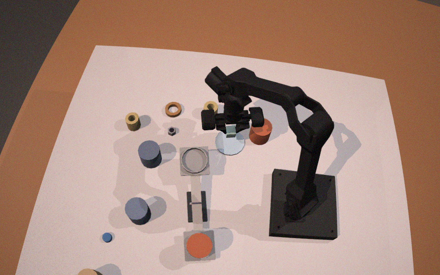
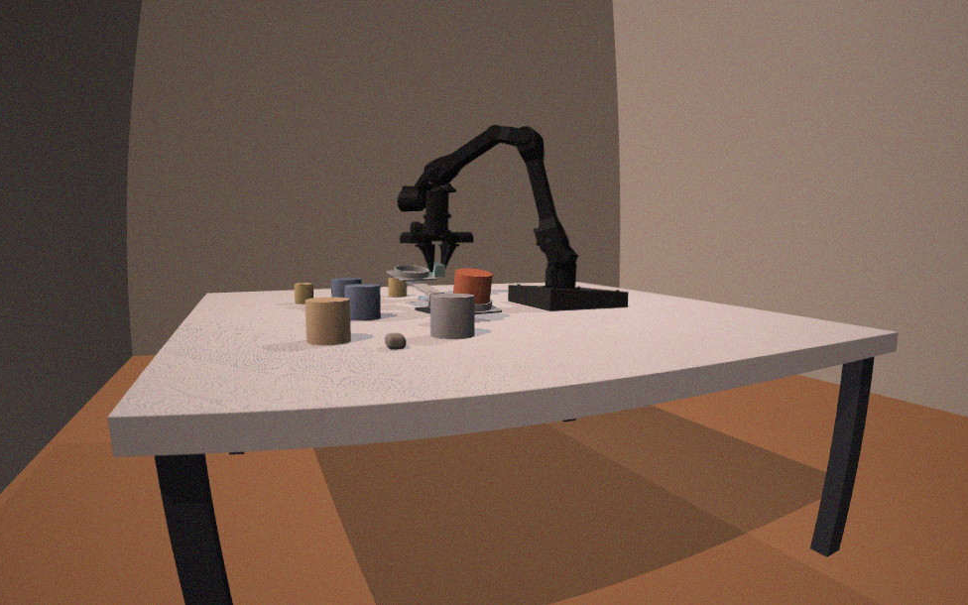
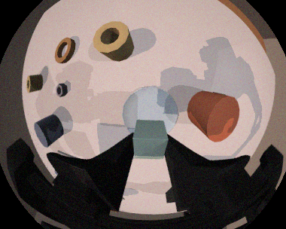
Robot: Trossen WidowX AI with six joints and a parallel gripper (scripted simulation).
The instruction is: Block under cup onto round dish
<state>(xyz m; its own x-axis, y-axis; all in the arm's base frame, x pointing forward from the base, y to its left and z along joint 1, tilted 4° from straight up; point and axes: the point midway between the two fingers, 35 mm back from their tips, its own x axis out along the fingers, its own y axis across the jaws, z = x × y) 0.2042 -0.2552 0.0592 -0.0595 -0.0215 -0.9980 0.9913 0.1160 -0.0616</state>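
The pale blue round dish is 7 cm below my gripper tip. Round my gripper tip: hex nut: 20 cm ahead, 6 cm below, 3 cm to the right; balance beam: 23 cm to the left, 10 cm ahead, 3 cm below; green block: right at my gripper tip.
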